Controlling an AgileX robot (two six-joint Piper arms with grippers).
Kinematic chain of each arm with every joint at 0, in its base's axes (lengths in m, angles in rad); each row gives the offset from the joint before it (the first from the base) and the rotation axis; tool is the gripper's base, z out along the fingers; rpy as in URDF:
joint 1: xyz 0 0 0.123 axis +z
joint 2: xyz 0 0 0 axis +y
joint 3: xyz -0.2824 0 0.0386 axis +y
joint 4: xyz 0.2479 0 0.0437 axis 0.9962 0 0.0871
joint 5: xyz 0 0 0 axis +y
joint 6: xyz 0.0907 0 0.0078 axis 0.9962 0 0.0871
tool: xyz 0 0 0 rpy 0 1.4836 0
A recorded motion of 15 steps. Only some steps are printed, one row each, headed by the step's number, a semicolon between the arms.
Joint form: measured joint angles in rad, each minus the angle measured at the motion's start. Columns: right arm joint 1, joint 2, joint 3, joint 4, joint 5, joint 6; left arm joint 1, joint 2, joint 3, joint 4, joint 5, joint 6.
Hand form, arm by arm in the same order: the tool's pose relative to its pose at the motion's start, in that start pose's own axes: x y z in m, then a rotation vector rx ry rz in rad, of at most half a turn. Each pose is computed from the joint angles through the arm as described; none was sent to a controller.
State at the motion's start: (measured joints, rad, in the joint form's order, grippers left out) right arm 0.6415 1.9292 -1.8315 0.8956 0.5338 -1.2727; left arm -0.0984 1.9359 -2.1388 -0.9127 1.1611 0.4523
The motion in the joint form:
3: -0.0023 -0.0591 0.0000 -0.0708 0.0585 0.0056; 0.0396 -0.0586 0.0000 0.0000 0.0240 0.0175
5: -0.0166 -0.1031 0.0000 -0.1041 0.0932 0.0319; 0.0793 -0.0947 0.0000 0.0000 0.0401 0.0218
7: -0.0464 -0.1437 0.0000 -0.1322 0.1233 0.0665; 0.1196 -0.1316 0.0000 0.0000 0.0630 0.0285
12: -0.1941 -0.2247 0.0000 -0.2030 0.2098 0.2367; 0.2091 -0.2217 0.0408 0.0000 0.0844 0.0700
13: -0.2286 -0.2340 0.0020 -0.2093 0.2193 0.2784; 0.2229 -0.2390 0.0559 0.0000 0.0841 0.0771
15: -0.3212 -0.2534 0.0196 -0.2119 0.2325 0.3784; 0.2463 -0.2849 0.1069 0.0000 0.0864 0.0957
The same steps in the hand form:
3: -0.0165 0.0027 -0.0219 -0.0170 0.0065 -0.0774; -0.0068 -0.0102 -0.0305 -0.0207 -0.0362 0.0438
5: -0.0269 0.0000 -0.0405 -0.0108 0.0058 -0.0918; -0.0102 -0.0128 -0.0529 -0.0463 -0.0630 0.0587
7: -0.0333 -0.0080 -0.0604 0.0123 0.0103 -0.0869; -0.0122 -0.0168 -0.0752 -0.0707 -0.0833 0.0767
12: -0.0287 -0.0466 -0.1161 0.1245 0.0674 0.0449; -0.0100 -0.0238 -0.1192 -0.1407 -0.1289 0.1198
13: -0.0248 -0.0554 -0.1258 0.1538 0.0771 0.0908; -0.0084 -0.0249 -0.1253 -0.1530 -0.1353 0.1230
15: -0.0105 -0.0773 -0.1496 0.2330 0.0972 0.2204; -0.0021 -0.0290 -0.1363 -0.1722 -0.1376 0.1279

